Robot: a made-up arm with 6 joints.
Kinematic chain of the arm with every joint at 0, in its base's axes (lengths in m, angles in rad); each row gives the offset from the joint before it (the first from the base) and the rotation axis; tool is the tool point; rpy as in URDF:
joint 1: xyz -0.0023 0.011 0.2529 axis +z
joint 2: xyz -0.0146 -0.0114 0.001 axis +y
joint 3: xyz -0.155 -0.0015 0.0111 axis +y
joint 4: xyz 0.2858 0.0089 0.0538 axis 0.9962 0 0.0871
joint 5: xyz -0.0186 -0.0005 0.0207 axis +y
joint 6: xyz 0.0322 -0.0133 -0.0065 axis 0.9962 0 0.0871
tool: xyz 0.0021 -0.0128 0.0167 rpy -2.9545 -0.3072 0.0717
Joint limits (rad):
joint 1: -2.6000..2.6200
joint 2: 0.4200..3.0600
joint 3: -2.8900..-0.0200
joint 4: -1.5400..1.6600
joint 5: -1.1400..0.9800
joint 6: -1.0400..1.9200
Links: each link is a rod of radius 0.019 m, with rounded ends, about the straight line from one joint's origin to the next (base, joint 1, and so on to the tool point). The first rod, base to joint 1, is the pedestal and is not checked.
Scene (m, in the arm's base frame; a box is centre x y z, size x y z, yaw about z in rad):
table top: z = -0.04
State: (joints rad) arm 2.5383 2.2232 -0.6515 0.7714 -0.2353 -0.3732
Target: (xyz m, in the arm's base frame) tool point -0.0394 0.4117 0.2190
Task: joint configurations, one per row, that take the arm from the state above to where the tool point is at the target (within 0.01 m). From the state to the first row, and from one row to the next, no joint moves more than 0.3 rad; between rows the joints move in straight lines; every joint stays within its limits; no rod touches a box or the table.
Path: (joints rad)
1: 2.3462 2.2904 -0.9488 0.7314 -0.2311 -0.3818
2: 2.1540 2.3577 -1.2461 0.6914 -0.2269 -0.3904
3: 1.9619 2.4249 -1.5434 0.6515 -0.2227 -0.3989
4: 1.7697 2.4921 -1.8408 0.6115 -0.2185 -0.4075

